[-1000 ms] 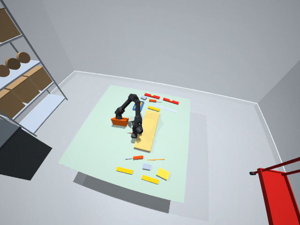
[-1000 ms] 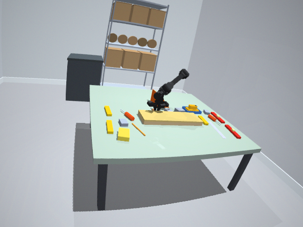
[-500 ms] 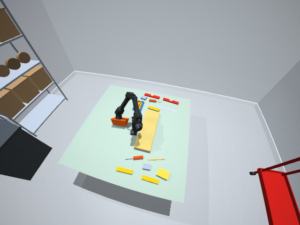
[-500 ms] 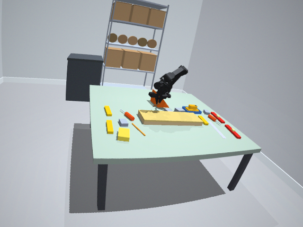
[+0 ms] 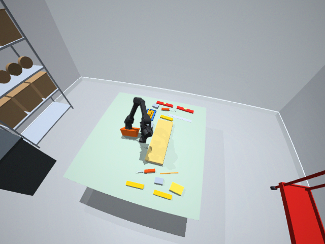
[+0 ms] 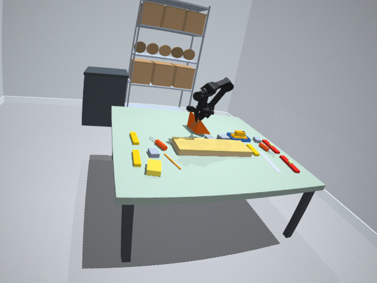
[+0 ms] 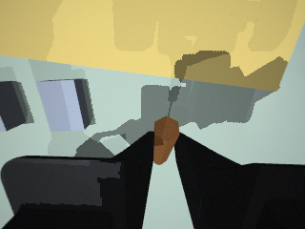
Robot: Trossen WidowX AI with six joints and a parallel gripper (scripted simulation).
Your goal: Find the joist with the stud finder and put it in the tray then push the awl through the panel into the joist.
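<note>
My gripper tip is now 4 cm past the orange-handled awl, 1 cm to the left of it and 4 cm above it. From my gripper tip the other things lie so: stud finder (10 cm behind, 43 cm to the left, 9 cm below); blue tray (10 cm behind, 42 cm to the left, 12 cm below); thin orange stick (30 cm ahead, 22 cm to the right, 13 cm below).
</note>
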